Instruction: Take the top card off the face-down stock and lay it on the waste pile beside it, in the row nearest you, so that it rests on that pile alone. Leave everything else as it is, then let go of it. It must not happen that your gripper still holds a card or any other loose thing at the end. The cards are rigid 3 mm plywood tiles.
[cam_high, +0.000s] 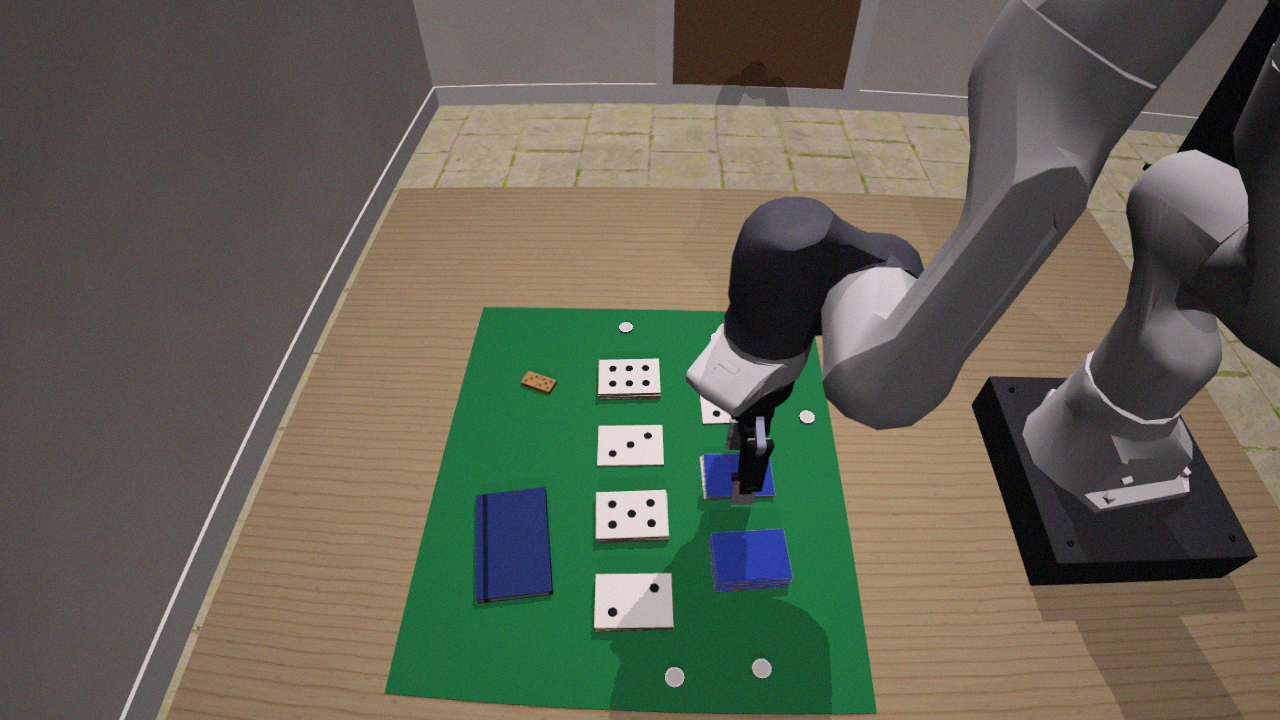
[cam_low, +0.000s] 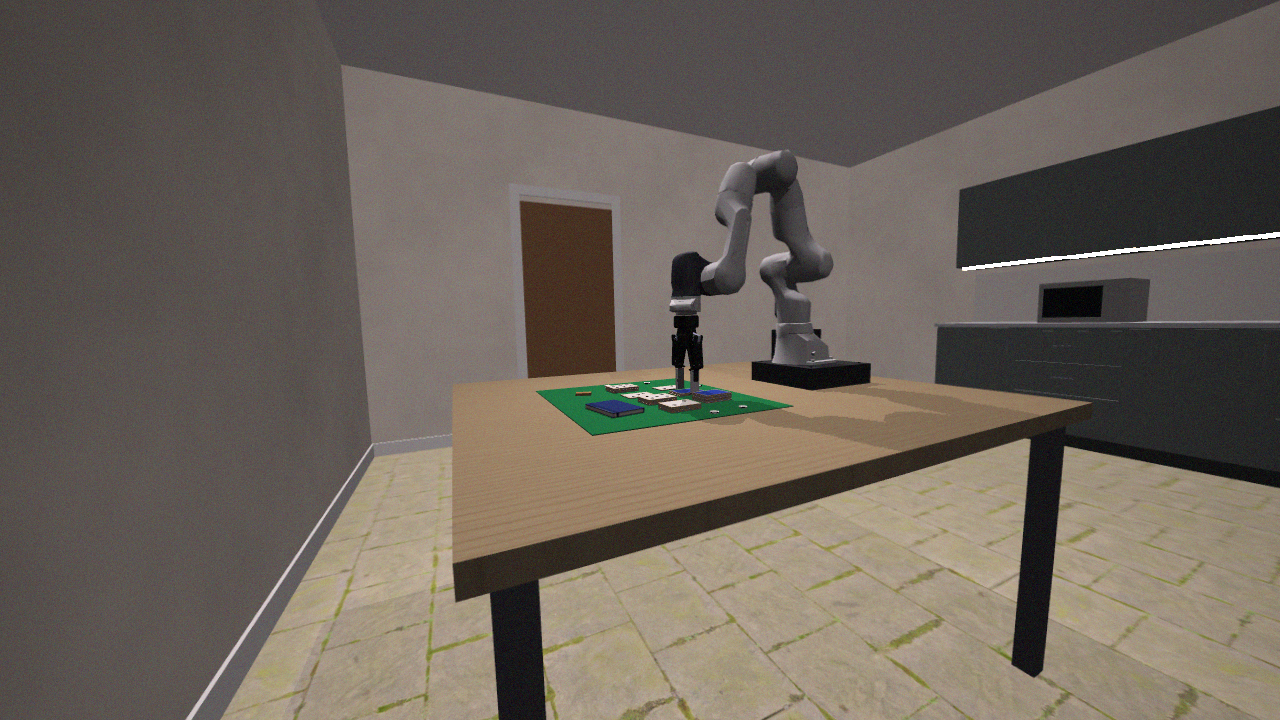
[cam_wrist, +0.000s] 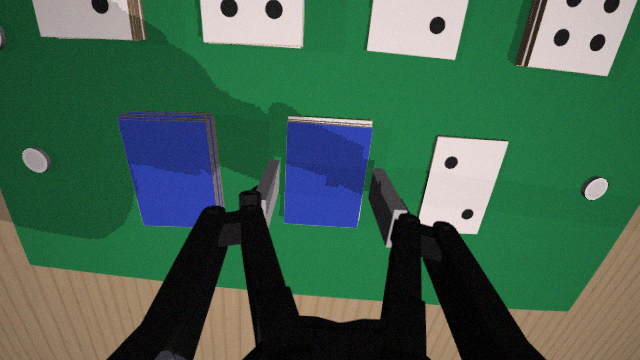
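The green mat lies 130 mm ahead of my hand and 50 mm below it. Round my hand: dark blue book 280 mm ahead, 120 mm to the left, 30 mm below.
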